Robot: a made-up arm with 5 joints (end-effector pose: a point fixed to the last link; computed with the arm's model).
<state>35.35 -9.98 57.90 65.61 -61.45</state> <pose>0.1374 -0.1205 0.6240 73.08 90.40 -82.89</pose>
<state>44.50 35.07 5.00 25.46 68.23</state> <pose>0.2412 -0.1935 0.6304 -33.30 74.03 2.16</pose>
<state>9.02 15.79 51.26 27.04 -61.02</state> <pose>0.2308 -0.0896 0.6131 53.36 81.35 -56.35</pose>
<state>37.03 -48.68 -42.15 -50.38 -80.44</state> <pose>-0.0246 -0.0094 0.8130 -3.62 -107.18 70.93</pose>
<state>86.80 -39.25 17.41 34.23 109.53</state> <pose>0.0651 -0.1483 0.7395 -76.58 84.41 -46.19</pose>
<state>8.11 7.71 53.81 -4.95 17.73</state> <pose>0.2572 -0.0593 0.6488 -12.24 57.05 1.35</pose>
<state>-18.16 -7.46 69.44 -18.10 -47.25</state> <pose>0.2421 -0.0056 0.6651 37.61 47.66 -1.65</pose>
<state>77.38 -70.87 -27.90 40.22 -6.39</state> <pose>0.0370 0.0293 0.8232 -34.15 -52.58 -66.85</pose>
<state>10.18 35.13 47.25 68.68 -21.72</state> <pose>0.1867 -0.0691 0.5912 20.71 148.79 -32.11</pose>
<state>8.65 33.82 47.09 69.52 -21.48</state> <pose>0.1884 -0.0660 0.5926 18.70 148.25 -31.20</pose>
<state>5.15 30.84 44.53 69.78 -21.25</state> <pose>0.1994 -0.0595 0.5947 14.90 143.09 -28.94</pose>
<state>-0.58 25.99 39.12 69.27 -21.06</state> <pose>0.2203 -0.0464 0.6002 9.69 132.52 -24.34</pose>
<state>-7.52 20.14 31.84 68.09 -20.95</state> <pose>0.2447 -0.0255 0.6129 4.81 118.59 -17.31</pose>
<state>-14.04 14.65 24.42 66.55 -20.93</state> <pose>0.2636 -0.0012 0.6318 1.75 104.73 -9.40</pose>
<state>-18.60 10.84 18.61 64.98 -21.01</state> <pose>0.2738 0.0180 0.6499 0.72 94.15 -3.10</pose>
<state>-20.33 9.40 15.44 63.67 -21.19</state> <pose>0.2787 0.0261 0.6599 1.09 88.60 -0.26</pose>
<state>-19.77 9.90 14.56 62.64 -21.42</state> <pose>0.2818 0.0250 0.6612 2.08 87.28 -0.49</pose>
